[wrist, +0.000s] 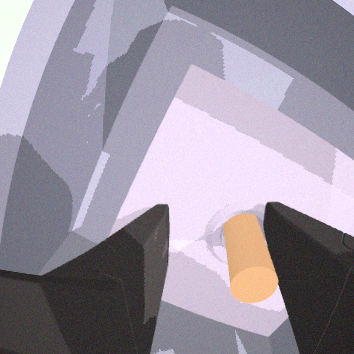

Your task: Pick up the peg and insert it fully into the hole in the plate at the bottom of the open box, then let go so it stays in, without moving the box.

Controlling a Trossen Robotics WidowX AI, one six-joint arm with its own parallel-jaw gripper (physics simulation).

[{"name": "my gripper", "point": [217, 215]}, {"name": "orange peg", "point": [252, 278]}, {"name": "box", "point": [91, 91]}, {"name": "pale pink plate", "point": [219, 151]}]
